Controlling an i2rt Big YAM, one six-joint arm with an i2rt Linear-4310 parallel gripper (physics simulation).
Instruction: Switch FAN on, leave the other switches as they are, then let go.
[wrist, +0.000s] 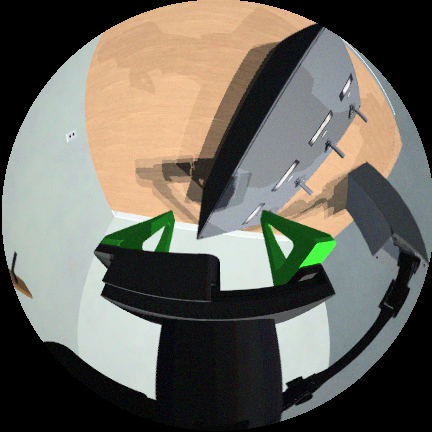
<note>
I see my gripper (217, 214) and a switch panel (302, 100).
</note>
